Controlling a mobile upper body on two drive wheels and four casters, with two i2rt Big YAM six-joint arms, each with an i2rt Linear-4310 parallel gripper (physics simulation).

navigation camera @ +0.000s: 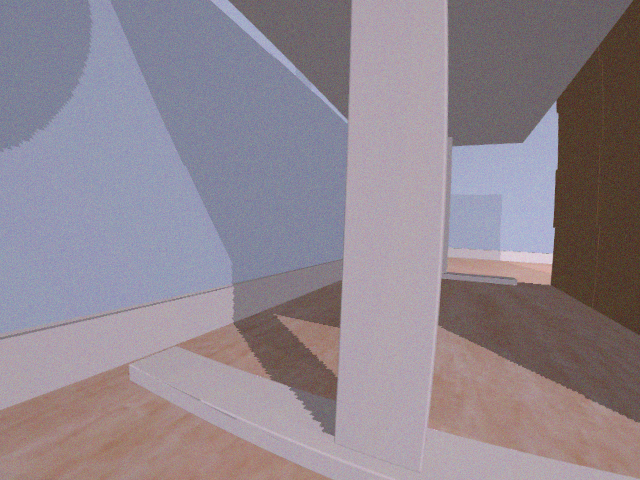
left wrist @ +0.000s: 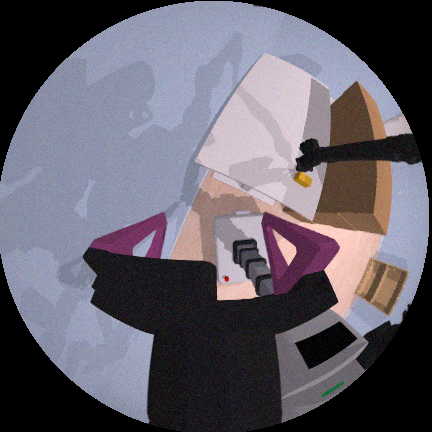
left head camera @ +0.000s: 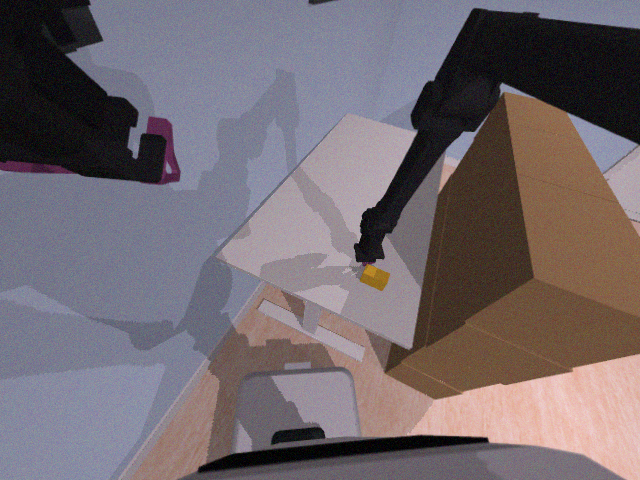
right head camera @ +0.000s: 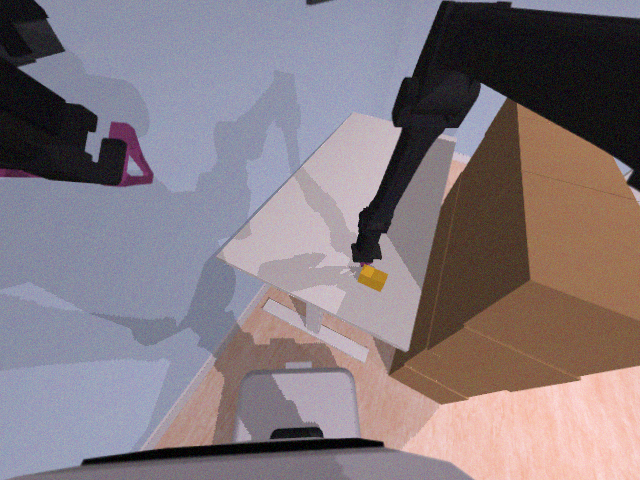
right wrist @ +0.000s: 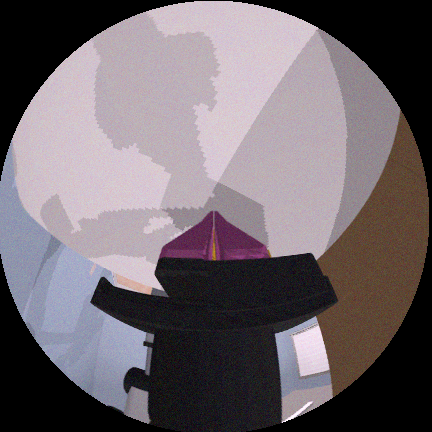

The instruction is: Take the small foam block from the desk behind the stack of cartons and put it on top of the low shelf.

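The small yellow foam block lies on the pale desk top, close to the tall stack of brown cartons. My right gripper stands right at the block's far side with its fingers shut together. In the right wrist view the magenta fingers meet, with only a thin yellow sliver showing in the slit between them. The block also shows in the right head view and the left wrist view. My left gripper is open and empty, far off to the left by the wall.
The cartons rise above the desk on its right side. The desk's foot bar and leg stand just ahead of my base. A blue wall runs along the left. A small open carton lies on the floor.
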